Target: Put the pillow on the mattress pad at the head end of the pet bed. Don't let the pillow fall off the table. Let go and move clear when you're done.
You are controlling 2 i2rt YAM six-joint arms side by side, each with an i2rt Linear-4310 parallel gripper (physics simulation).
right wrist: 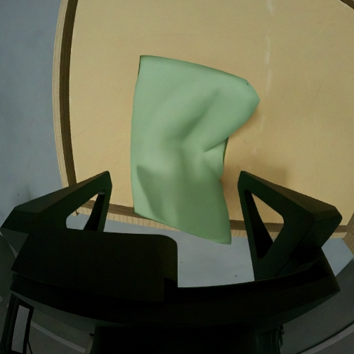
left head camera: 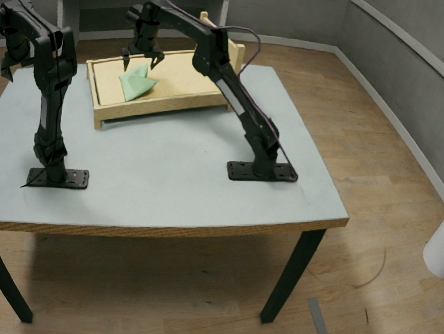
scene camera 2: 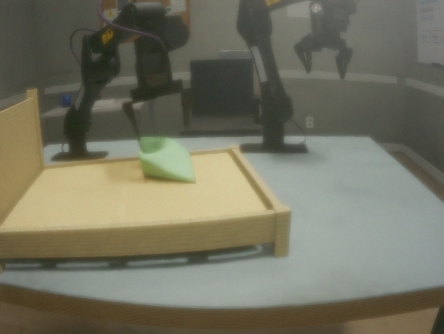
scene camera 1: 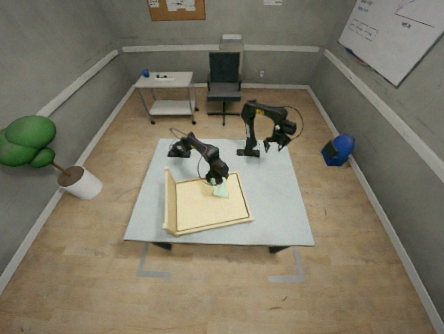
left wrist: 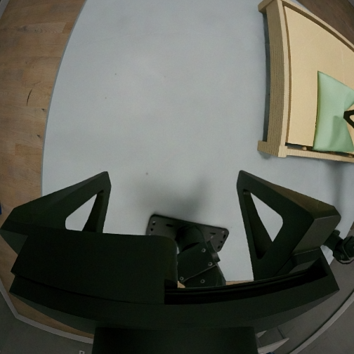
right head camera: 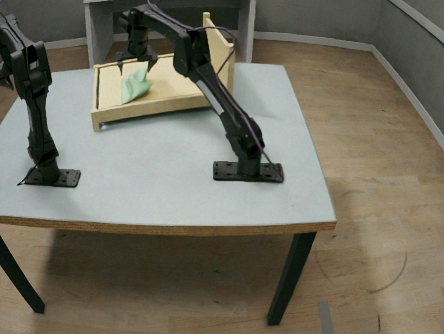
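Note:
The green, creased pillow (left head camera: pixel 136 84) (right head camera: pixel 135 86) (scene camera 1: pixel 220 189) (scene camera 2: pixel 166 161) (left wrist: pixel 331 117) (right wrist: pixel 180 135) lies on the tan mattress pad (left head camera: pixel 185 75) (scene camera 1: pixel 205 207) (scene camera 2: pixel 100 200) (right wrist: pixel 300 100), nearer the low foot rail than the tall headboard (left head camera: pixel 236 55) (scene camera 1: pixel 170 202) (scene camera 2: pixel 20 135). In the right wrist view its lower edge overlaps the side rail. My right gripper (left head camera: pixel 139 66) (right head camera: pixel 135 71) (scene camera 2: pixel 162 131) (right wrist: pixel 174 177) is open above the pillow, holding nothing. My left gripper (scene camera 1: pixel 273 148) (scene camera 2: pixel 325 75) (left wrist: pixel 173 177) is open and empty, high beside the bed's foot end.
The pet bed's wooden foot rail (scene camera 2: pixel 255 177) (left wrist: pixel 277 75) and near side rail (left head camera: pixel 165 104) edge the pad. The bed stands on the pale table (left head camera: pixel 150 165) (scene camera 1: pixel 280 215). The right arm's base (left head camera: pixel 262 171) and the left arm's base (left head camera: pixel 57 178) sit toward the table's near edge in the left head view.

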